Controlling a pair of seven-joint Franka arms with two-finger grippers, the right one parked.
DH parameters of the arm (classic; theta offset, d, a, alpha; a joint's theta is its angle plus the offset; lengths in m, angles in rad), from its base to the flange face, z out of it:
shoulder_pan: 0 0.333 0 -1.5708
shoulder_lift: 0 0 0 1.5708
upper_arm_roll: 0 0.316 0.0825 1.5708
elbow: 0 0 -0.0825 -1.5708
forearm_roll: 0 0.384 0 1.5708
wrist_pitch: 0 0 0.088 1.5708
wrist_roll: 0 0.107 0 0
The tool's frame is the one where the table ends.
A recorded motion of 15 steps. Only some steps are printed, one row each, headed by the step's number.
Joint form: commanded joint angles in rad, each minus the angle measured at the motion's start. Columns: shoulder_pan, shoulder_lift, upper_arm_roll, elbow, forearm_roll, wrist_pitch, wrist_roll.
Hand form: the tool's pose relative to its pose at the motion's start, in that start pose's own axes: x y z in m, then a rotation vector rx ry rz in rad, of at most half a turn. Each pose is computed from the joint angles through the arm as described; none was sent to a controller.
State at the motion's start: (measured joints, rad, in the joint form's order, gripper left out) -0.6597 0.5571 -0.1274 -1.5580 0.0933 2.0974 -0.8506
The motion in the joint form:
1: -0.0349 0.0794 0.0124 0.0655 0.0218 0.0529 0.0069
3: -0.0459 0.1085 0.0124 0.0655 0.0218 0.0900 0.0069
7: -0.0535 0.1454 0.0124 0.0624 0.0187 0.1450 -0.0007
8: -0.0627 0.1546 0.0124 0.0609 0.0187 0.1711 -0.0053
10: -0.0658 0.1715 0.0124 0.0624 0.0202 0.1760 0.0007
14: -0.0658 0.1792 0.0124 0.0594 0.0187 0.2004 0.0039
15: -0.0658 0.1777 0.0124 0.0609 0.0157 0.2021 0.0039
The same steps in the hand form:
1: 0.0027 0.0247 0.0210 -0.0183 0.0383 0.0388
3: -0.0016 0.0327 0.0382 -0.0277 0.0404 0.0506
7: -0.0045 0.0393 0.0608 -0.0453 0.0438 0.0499
8: -0.0086 0.0452 0.0655 -0.0586 0.0523 0.0548
10: -0.0107 0.0466 0.0765 -0.0514 0.0449 0.0648
14: -0.0104 0.0476 0.0810 -0.0636 0.0518 0.0674
15: -0.0099 0.0481 0.0791 -0.0685 0.0532 0.0654

